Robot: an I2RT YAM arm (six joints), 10 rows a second.
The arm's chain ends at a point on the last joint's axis. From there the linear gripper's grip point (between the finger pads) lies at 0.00 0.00 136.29 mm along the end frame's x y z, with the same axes.
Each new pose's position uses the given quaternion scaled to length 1; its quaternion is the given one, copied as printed.
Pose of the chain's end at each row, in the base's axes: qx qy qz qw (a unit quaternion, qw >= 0); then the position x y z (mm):
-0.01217, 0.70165, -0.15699, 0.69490, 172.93, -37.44, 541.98
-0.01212, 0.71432, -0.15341, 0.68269, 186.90, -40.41, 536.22
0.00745, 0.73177, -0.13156, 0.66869, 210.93, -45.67, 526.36
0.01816, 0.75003, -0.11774, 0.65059, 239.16, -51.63, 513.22
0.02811, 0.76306, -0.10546, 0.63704, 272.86, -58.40, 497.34
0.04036, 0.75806, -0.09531, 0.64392, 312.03, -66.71, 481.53
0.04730, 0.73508, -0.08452, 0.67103, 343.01, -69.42, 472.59
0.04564, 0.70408, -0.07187, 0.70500, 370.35, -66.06, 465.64
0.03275, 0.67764, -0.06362, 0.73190, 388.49, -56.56, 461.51
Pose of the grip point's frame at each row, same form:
-0.01217, 0.70165, -0.15699, 0.69490, 306.36, -65.16, 544.03
-0.01212, 0.71432, -0.15341, 0.68269, 320.33, -68.02, 533.39
0.00745, 0.73177, -0.13156, 0.66869, 344.04, -73.27, 516.67
0.01816, 0.75003, -0.11774, 0.65059, 371.59, -78.92, 496.08
0.02811, 0.76306, -0.10546, 0.63704, 404.55, -85.22, 474.70
0.04036, 0.75806, -0.09531, 0.64392, 444.04, -93.49, 460.74
0.04730, 0.73508, -0.08452, 0.67103, 476.37, -95.01, 460.98
0.04564, 0.70408, -0.07187, 0.70500, 504.76, -88.62, 466.24
0.03275, 0.67764, -0.06362, 0.73190, 523.11, -74.85, 472.34

